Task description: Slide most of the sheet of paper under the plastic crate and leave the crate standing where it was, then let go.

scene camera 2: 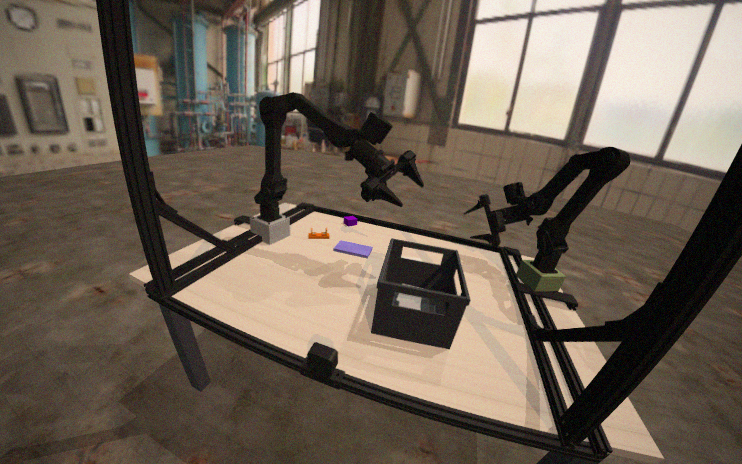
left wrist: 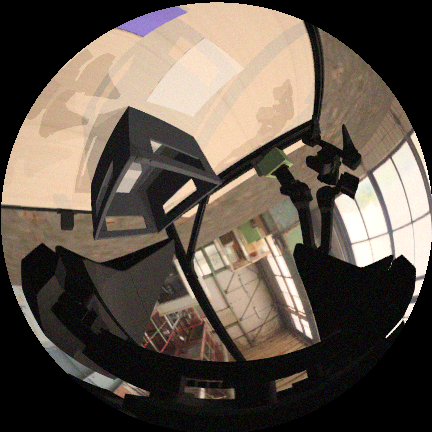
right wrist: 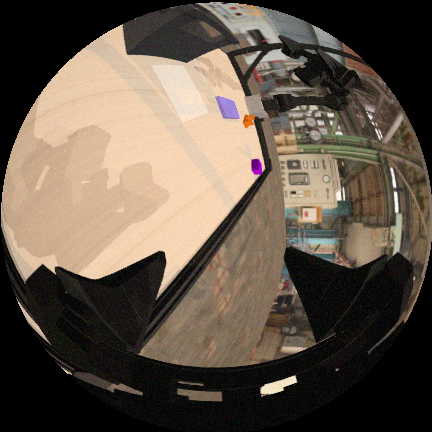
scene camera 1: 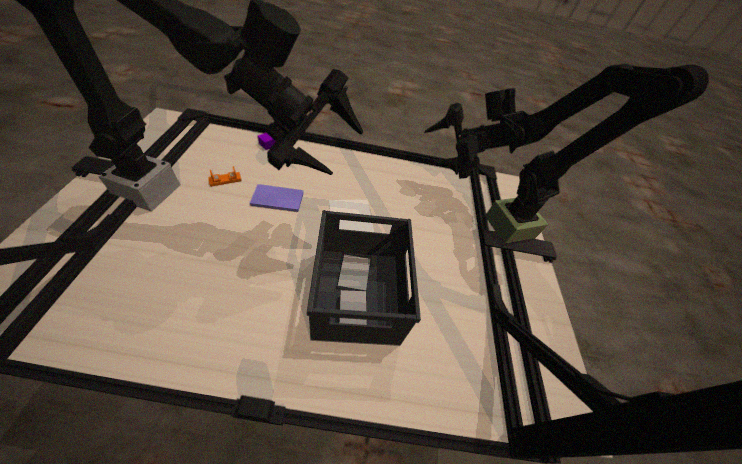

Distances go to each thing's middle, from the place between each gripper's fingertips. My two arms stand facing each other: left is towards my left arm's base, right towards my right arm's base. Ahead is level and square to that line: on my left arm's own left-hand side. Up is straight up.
Scene:
Now: the sheet of paper (scene camera 1: 347, 206) 20 cm behind my right hand, 19 cm to the left of it and 11 cm below it. The rest, counted from my right hand: black plastic crate (scene camera 1: 390, 315) (40 cm behind, 16 cm to the left, 4 cm below).
I see my left gripper 140 mm past the black plastic crate, 50 mm to the left of it and 180 mm above it. From my left hand the other things lie so: sheet of paper 60 mm ahead, 30 mm to the right, 250 mm below.

